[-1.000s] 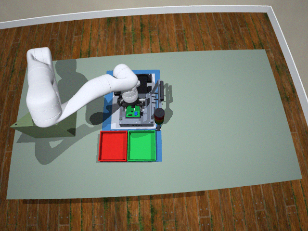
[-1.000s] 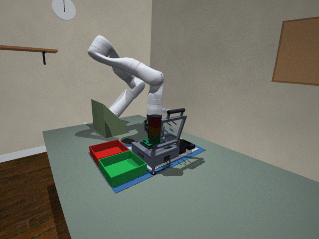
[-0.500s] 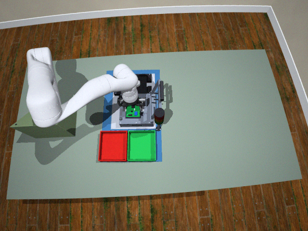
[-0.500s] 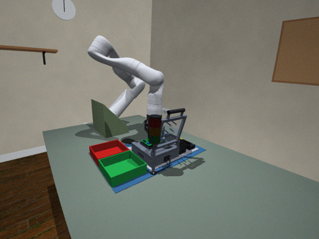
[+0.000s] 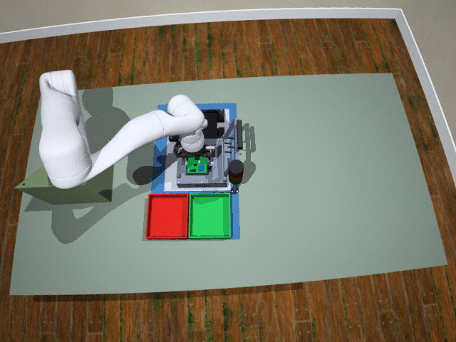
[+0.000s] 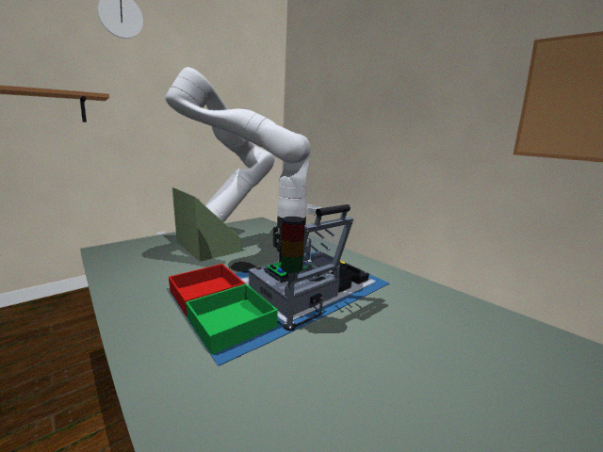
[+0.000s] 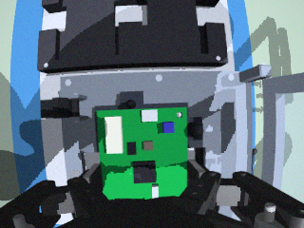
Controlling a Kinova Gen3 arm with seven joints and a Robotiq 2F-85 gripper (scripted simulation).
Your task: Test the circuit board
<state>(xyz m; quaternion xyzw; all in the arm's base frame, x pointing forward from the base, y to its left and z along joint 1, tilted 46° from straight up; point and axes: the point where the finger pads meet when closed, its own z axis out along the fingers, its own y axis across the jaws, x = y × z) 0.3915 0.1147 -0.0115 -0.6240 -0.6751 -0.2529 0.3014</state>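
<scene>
The green circuit board is right at my hand. Also, from my hand: nest (10 mm to the left, 10 mm below); black latch hook (60 mm to the left, 60 mm behind, 10 mm above); clear lid (120 mm ahead, 100 mm above).
</scene>
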